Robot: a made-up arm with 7 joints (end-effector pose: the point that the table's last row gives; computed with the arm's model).
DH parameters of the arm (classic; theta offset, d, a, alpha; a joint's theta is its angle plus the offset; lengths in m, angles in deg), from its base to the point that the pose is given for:
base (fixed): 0 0 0 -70
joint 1: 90 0 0 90
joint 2: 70 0 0 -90
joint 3: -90 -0.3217 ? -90
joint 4: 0 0 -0.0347 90
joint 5: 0 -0.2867 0 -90
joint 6: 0 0 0 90
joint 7: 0 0 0 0
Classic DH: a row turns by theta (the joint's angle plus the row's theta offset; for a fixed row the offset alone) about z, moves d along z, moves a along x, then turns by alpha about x.
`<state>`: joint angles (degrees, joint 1 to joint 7).
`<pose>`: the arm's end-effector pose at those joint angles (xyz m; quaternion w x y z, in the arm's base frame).
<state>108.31 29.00 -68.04 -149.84 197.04 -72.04 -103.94</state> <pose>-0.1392 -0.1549 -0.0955 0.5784 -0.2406 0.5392 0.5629</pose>
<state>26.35 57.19 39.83 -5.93 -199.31 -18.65 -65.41</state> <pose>-0.1890 0.5107 -0.2777 0.2946 0.4659 -0.2910 0.7820</pose>
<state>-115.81 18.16 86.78 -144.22 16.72 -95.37 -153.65</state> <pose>0.0995 0.1927 0.1367 0.1357 0.1206 0.3241 0.9284</pose>
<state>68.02 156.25 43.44 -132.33 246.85 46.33 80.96</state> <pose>0.2968 0.0053 -0.0968 0.1580 -0.0811 0.6518 0.7373</pose>
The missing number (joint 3, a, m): 0.0361
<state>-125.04 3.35 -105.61 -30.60 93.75 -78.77 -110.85</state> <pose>0.4489 -0.3803 0.1433 0.3901 -0.4959 0.7619 0.1466</pose>
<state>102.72 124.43 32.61 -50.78 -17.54 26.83 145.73</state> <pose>0.2053 0.5380 -0.0706 0.7220 0.4960 -0.4502 0.1732</pose>
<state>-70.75 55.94 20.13 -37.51 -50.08 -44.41 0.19</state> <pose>0.4576 0.3548 0.1529 0.1947 0.5586 -0.7341 -0.3333</pose>
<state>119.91 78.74 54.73 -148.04 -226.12 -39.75 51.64</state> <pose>0.0253 0.2188 -0.0899 0.4823 -0.2981 -0.4091 0.7149</pose>
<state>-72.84 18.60 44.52 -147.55 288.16 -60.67 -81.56</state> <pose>0.1437 0.1014 0.1638 0.4065 -0.8586 -0.1379 -0.2801</pose>
